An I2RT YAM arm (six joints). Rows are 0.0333 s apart.
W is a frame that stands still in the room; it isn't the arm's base.
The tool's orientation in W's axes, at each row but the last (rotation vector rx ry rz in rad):
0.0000, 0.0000, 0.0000
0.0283, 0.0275, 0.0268
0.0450, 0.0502, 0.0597
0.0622, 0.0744, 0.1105
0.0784, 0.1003, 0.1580
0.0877, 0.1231, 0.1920
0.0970, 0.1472, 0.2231
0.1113, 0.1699, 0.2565
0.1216, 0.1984, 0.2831
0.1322, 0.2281, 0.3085
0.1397, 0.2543, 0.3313
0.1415, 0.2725, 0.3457
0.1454, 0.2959, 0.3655
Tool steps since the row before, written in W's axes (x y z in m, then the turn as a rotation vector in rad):
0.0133, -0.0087, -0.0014, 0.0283, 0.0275, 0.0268
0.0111, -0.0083, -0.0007, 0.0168, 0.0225, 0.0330
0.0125, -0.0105, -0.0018, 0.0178, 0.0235, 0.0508
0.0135, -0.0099, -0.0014, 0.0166, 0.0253, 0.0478
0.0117, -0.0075, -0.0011, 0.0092, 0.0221, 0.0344
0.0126, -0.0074, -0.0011, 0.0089, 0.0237, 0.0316
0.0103, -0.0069, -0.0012, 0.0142, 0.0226, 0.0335
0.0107, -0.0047, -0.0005, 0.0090, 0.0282, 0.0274
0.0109, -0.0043, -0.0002, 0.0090, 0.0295, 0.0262
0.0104, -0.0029, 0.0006, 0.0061, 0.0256, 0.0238
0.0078, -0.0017, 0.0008, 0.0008, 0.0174, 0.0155
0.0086, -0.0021, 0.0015, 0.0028, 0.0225, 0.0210
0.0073, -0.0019, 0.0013, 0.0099, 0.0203, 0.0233
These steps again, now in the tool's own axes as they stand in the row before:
0.0133, -0.0087, -0.0014, 0.0283, 0.0275, 0.0268
0.0109, -0.0086, -0.0002, 0.0165, 0.0230, 0.0328
0.0119, -0.0113, -0.0007, 0.0167, 0.0248, 0.0506
0.0124, -0.0114, 0.0002, 0.0159, 0.0265, 0.0474
0.0104, -0.0093, 0.0007, 0.0094, 0.0233, 0.0335
0.0110, -0.0097, 0.0011, 0.0097, 0.0246, 0.0306
0.0085, -0.0090, 0.0010, 0.0143, 0.0227, 0.0334
0.0090, -0.0072, 0.0019, 0.0118, 0.0285, 0.0260
0.0090, -0.0070, 0.0025, 0.0123, 0.0296, 0.0247
0.0086, -0.0056, 0.0034, 0.0089, 0.0263, 0.0221
0.0064, -0.0038, 0.0030, 0.0032, 0.0188, 0.0134
0.0067, -0.0044, 0.0041, 0.0054, 0.0239, 0.0188
0.0055, -0.0039, 0.0037, 0.0104, 0.0200, 0.0234

